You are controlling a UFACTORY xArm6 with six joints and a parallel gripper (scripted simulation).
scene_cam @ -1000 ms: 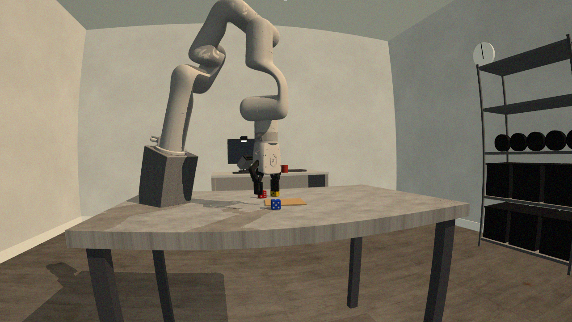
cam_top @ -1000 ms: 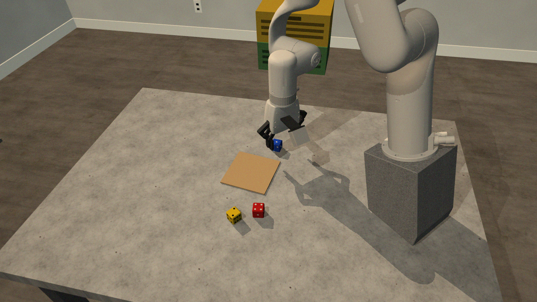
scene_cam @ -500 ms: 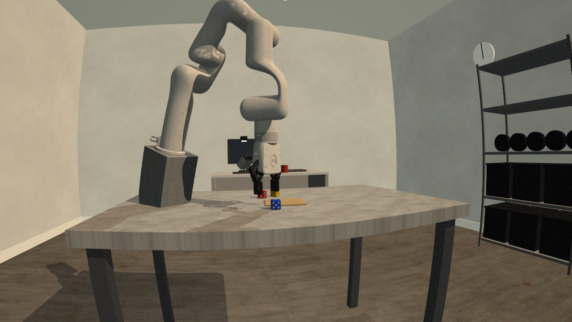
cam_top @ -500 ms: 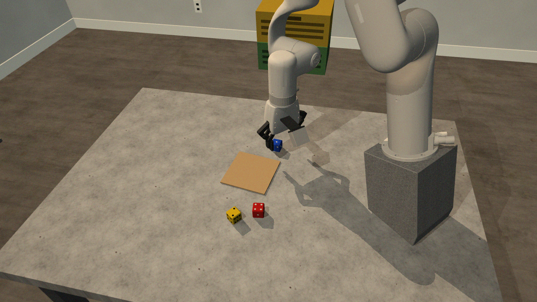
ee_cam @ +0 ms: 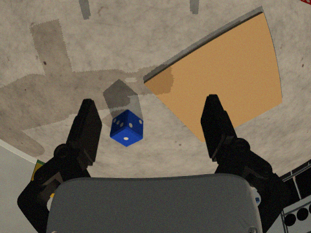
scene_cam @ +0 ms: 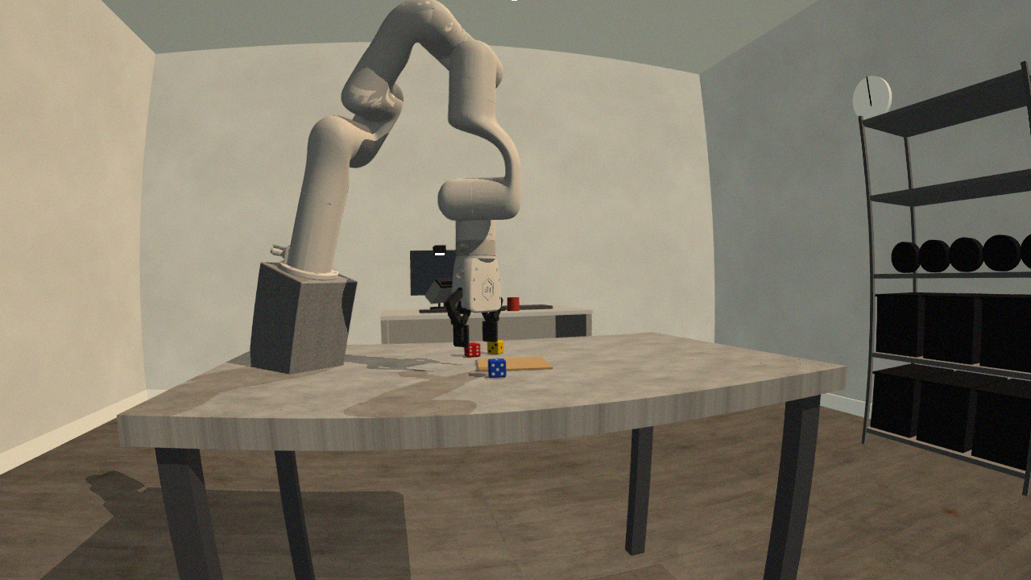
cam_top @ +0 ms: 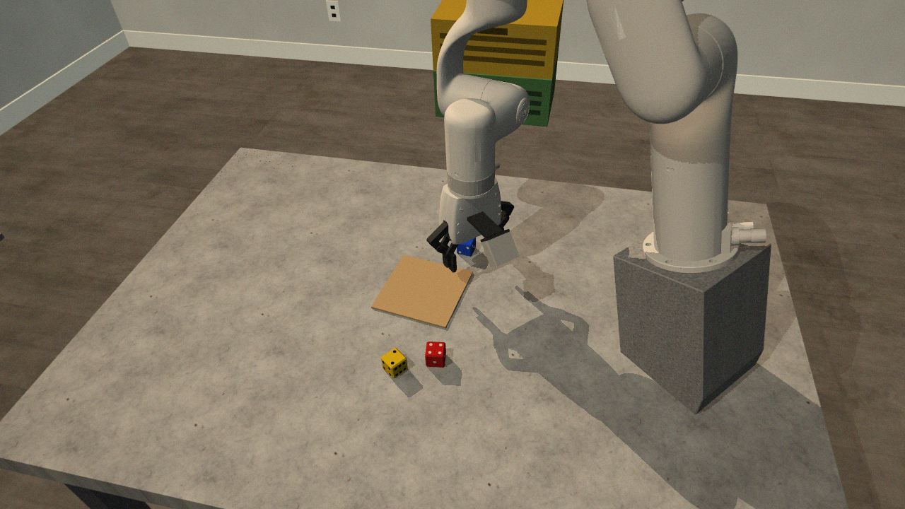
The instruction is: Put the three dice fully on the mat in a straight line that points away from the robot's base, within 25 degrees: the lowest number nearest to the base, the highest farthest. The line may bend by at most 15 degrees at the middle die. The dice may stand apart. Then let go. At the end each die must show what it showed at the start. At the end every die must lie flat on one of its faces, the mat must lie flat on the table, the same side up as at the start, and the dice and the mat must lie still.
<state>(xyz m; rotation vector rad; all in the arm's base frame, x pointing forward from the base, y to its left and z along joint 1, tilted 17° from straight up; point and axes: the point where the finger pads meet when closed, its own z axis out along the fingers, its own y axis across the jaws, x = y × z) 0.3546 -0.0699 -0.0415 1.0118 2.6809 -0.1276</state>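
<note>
The red die is 20 cm to the left of my hand, 5 cm below it and 1 cm ahead of it. The rest, counted from my hand: yellow die (23 cm to the left, 7 cm ahead, 5 cm below); blue die (7 cm to the right, 5 cm below, 3 cm ahead); mat (8 cm ahead, 6 cm below, 5 cm to the left).
</note>
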